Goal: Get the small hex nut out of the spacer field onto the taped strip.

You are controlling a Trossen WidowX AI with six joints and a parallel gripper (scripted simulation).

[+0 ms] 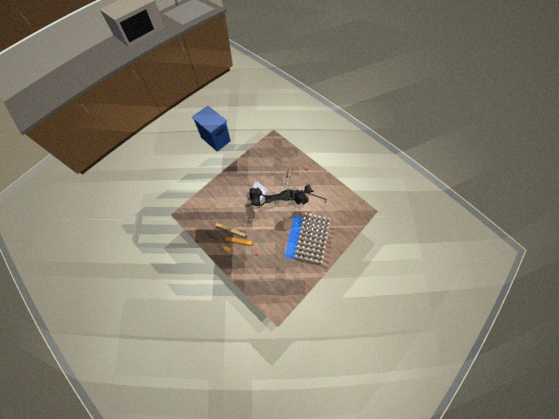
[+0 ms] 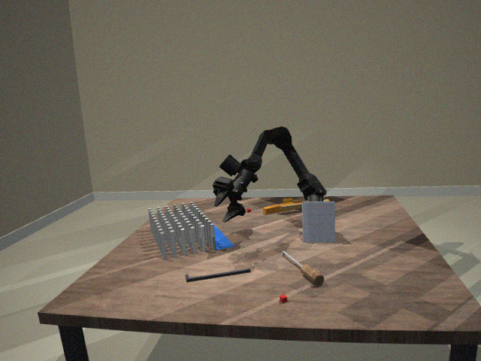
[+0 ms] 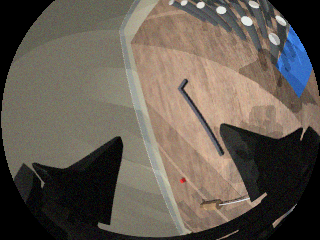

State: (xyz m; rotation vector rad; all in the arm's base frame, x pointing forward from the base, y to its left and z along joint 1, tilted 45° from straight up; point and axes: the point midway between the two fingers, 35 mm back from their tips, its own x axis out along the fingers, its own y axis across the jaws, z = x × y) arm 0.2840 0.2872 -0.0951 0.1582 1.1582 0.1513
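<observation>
My gripper tip is 270 mm past the pick tool, 180 mm above it and 10 mm to the left of it. Round my gripper tip: blue taped strip (280 mm to the right, 190 mm below, 150 mm ahead).
</observation>
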